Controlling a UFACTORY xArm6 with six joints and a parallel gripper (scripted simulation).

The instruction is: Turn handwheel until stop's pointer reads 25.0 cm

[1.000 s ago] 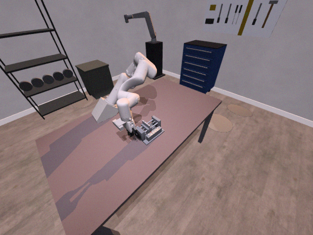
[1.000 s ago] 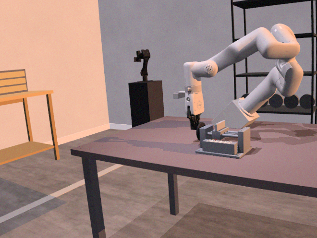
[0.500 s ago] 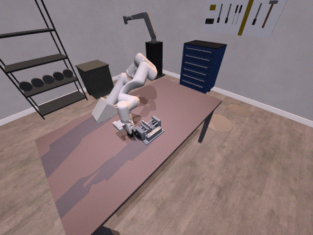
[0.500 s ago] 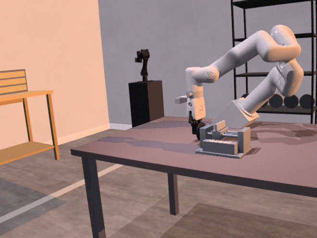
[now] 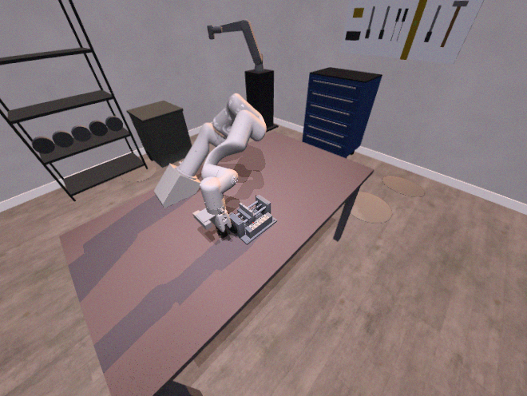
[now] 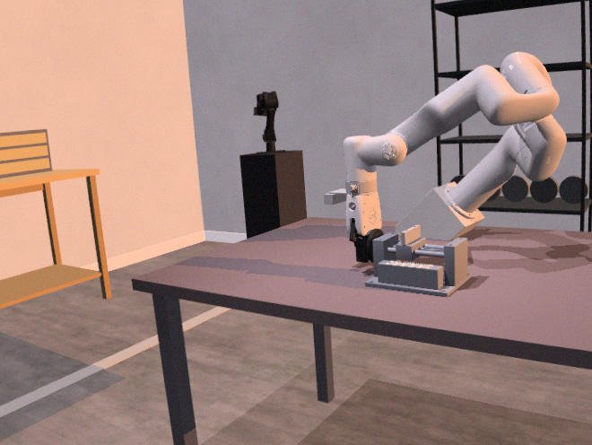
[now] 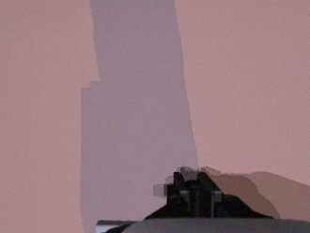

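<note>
The sliding stop block is 130 mm to the left of my hand, 40 mm above it and 20 mm ahead of it. From my hand the other things lie so: black handwheel: 20 mm to the left, 10 mm above.
</note>
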